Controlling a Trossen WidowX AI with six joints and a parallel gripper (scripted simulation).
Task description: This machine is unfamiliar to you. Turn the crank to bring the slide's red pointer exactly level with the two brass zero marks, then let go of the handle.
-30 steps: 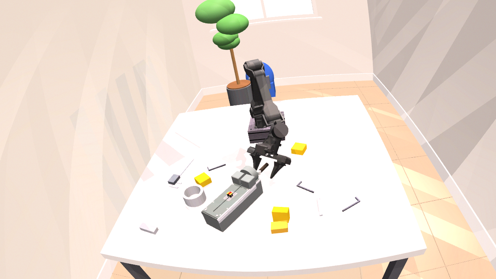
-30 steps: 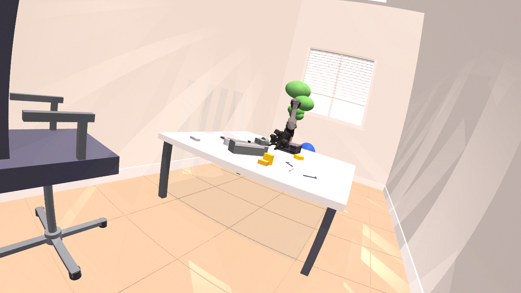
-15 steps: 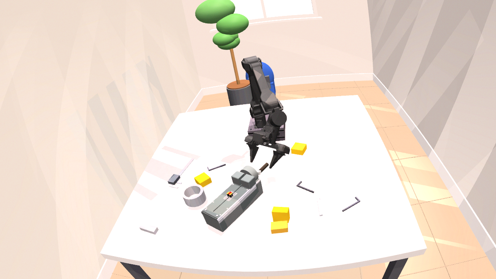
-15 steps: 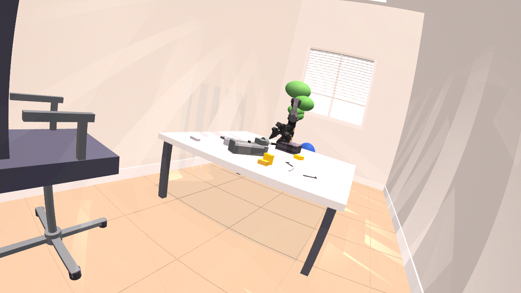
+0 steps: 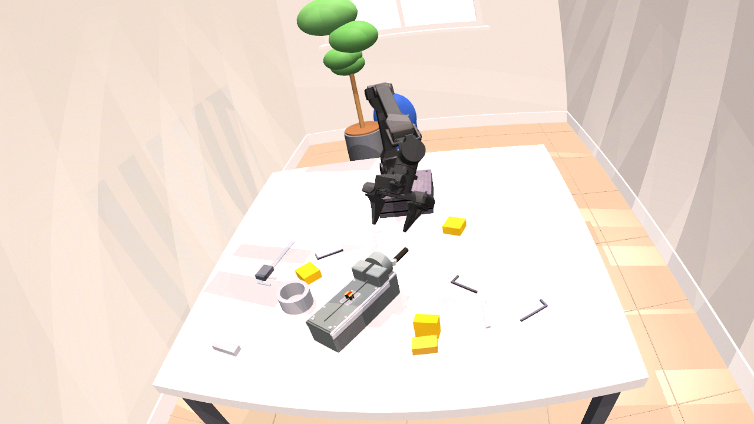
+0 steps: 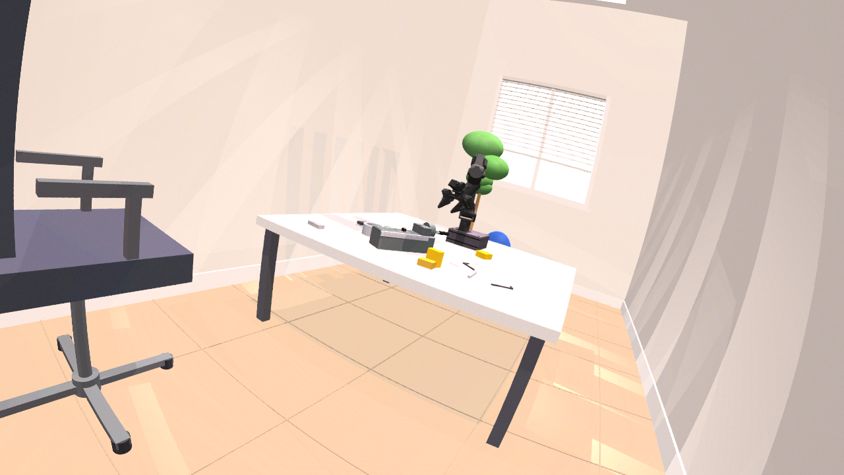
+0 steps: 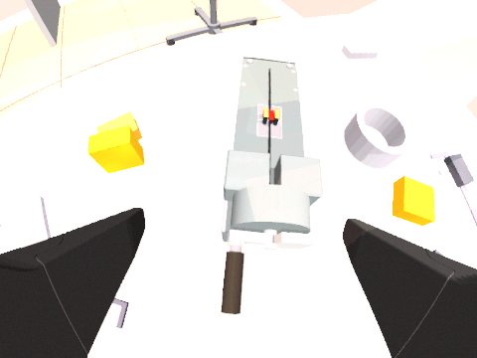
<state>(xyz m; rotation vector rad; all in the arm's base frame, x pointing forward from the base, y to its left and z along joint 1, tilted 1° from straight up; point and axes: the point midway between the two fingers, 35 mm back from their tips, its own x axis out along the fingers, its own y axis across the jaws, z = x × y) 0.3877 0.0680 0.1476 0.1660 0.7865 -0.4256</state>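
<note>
Right now the brown crank handle is 10 cm below my gripper tip, 2 cm behind it and 1 cm to the left of it. Also, from my gripper tip: red pointer (12 cm ahead, 11 cm below, 10 cm to the right).
</note>
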